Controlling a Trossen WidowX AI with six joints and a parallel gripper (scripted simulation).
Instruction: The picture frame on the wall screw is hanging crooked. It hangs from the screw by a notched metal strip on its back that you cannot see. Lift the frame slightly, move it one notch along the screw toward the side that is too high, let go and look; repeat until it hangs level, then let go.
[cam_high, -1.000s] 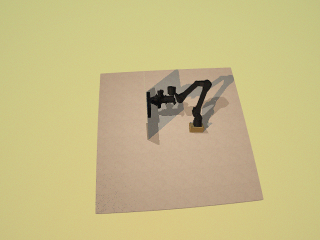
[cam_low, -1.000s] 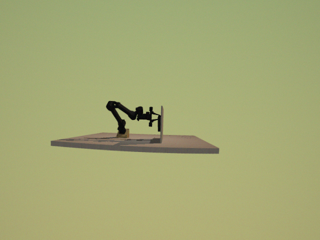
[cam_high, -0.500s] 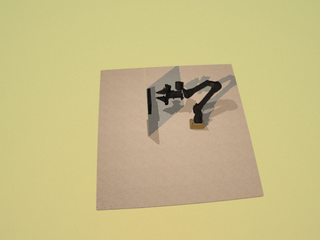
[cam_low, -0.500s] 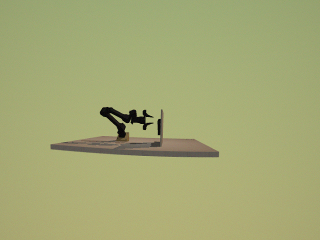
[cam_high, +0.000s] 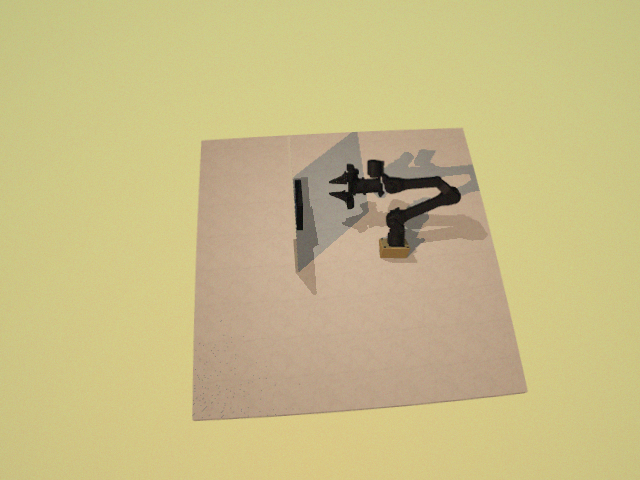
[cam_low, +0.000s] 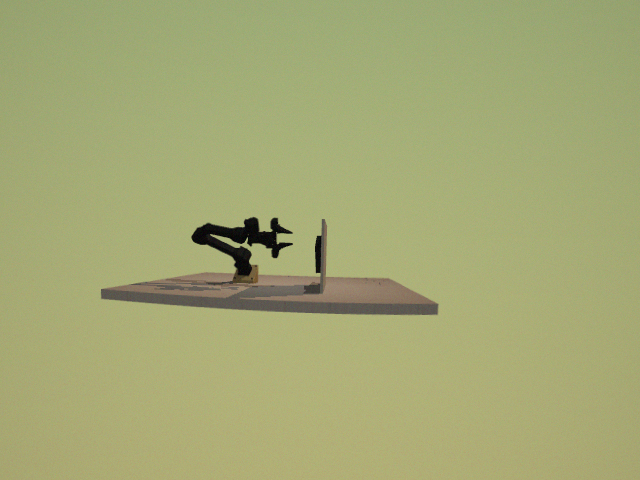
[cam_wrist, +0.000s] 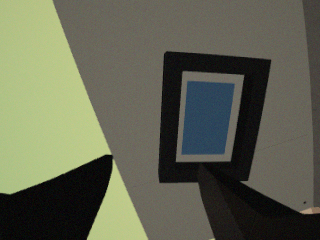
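My gripper tip is now 13 cm short of the picture frame, 7 cm above it and 4 cm to the right of it. The rest, counted from my gripper tip: wall panel 14 cm ahead, 8 cm below, 4 cm to the left.
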